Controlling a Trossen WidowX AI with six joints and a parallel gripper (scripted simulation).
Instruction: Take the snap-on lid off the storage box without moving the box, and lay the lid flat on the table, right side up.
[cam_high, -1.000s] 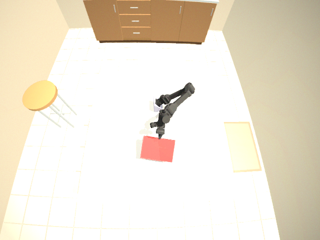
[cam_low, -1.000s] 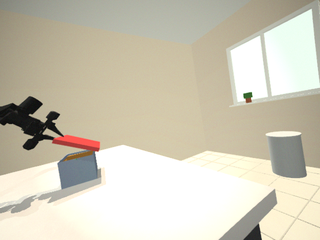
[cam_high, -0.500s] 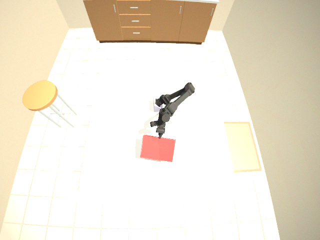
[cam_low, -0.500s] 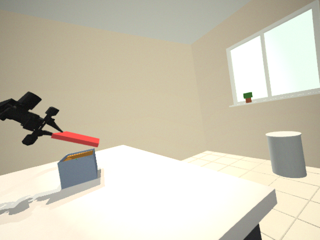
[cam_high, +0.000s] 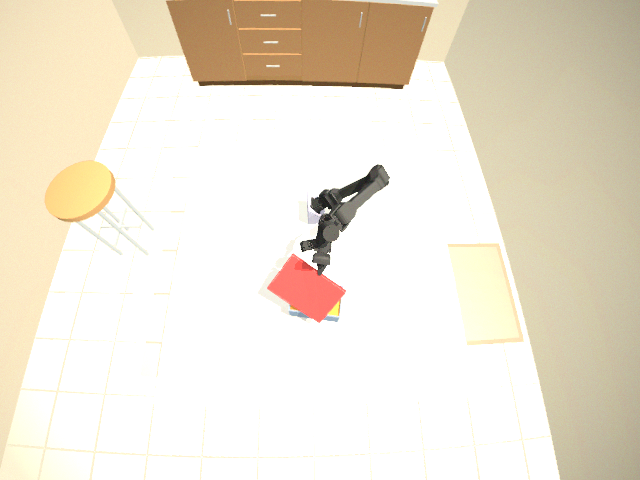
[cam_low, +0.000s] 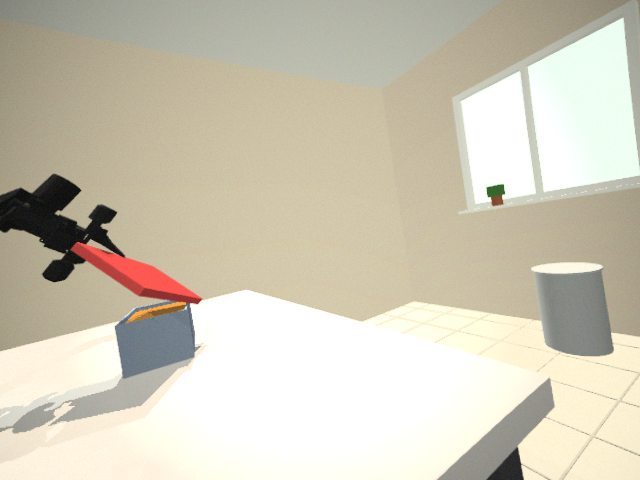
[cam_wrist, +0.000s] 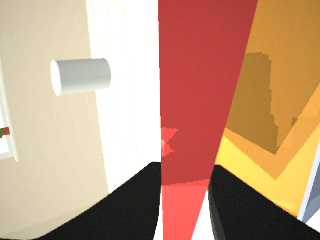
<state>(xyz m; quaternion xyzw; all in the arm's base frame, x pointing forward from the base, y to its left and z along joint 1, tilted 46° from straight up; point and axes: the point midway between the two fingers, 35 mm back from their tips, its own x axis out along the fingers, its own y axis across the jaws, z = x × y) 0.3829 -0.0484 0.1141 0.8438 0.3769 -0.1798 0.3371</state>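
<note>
The red lid is 5 cm below my gripper tip, 5 cm ahead of it and 4 cm to the right of it. From my gripper tip the other things lie so: storage box 18 cm below, 6 cm ahead.
</note>
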